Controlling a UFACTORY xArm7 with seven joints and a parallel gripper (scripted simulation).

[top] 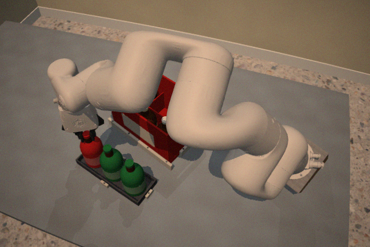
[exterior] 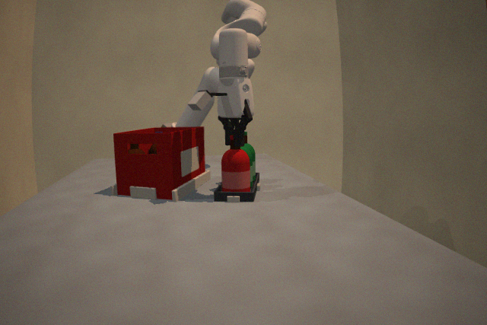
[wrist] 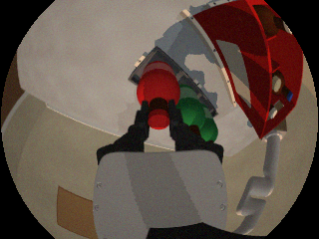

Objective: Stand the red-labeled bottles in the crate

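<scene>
Right now my hand is 70 mm above the red-labeled bottle. Round my hand: tray (140 mm below, 80 mm behind, 20 mm to the left); crate (200 mm to the right, 150 mm behind, 70 mm below).
</scene>
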